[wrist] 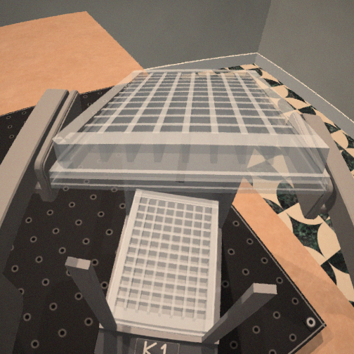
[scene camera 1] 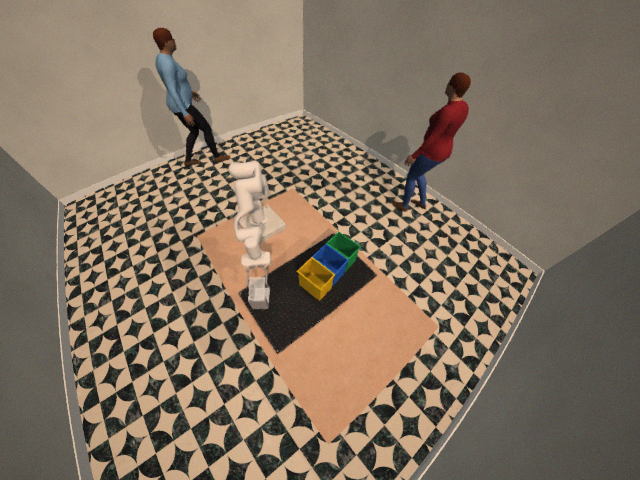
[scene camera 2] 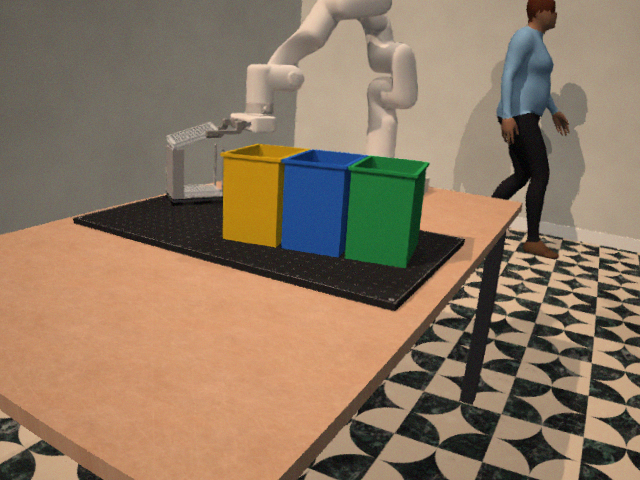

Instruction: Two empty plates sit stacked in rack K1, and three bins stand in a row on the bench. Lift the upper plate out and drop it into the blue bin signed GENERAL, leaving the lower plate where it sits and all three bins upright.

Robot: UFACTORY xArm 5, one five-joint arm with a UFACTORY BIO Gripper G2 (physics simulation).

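Seen in the pictures: hand at its tool point: (scene camera 1: 257, 281) (scene camera 2: 207, 132); arm's base at its link origin: (scene camera 1: 258, 220).
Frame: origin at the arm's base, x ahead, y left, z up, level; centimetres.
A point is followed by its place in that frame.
Observation:
The clear upper plate (scene camera 2: 192, 134) @[x 60.0, y -20.7, z 14.1 cm] (wrist: 175, 107) is gripped by its sides between the fingers of my gripper (scene camera 1: 257, 281) @[x 55.6, y -19.7, z 14.5 cm] (scene camera 2: 209, 133) (wrist: 185, 181). It is tilted, its far end lower, near the top of the tall end wall of rack K1 (scene camera 1: 258, 304) @[x 64.7, y -24.3, z 5.8 cm] (scene camera 2: 175, 173) @[x 66.2, y -19.9, z 4.6 cm] (wrist: 93, 290); contact there cannot be told. The lower plate (scene camera 2: 201, 191) @[x 59.7, y -17.3, z -0.5 cm] (wrist: 167, 255) lies in the rack's base, apart from the upper one. The blue bin (scene camera 1: 338, 271) @[x 72.0, y 23.7, z 14.1 cm] (scene camera 2: 313, 206) @[x 70.1, y 27.4, z 5.7 cm] stands upright between the yellow bin (scene camera 1: 315, 288) @[x 73.2, y 7.8, z 10.0 cm] (scene camera 2: 253, 198) @[x 74.3, y 15.5, z 5.7 cm] and the green bin (scene camera 1: 352, 256) @[x 66.0, y 38.7, z 10.5 cm] (scene camera 2: 382, 214) @[x 65.7, y 40.2, z 6.0 cm]. The GENERAL sign is not legible.
The rack and bins stand on a black perforated board (scene camera 1: 289, 325) @[x 81.1, y -13.7, z -3.7 cm] (scene camera 2: 305, 276) @[x 80.9, y 34.7, z -3.7 cm] (wrist: 55, 230) on the wooden bench (scene camera 1: 361, 335) @[x 106.8, y 19.9, z -5.0 cm] (scene camera 2: 180, 335) @[x 108.8, y 34.8, z -5.0 cm]. The yellow bin is the one nearest the rack. A person in blue (scene camera 1: 175, 82) (scene camera 2: 528, 72) and one in red (scene camera 1: 444, 131) stand off the bench.

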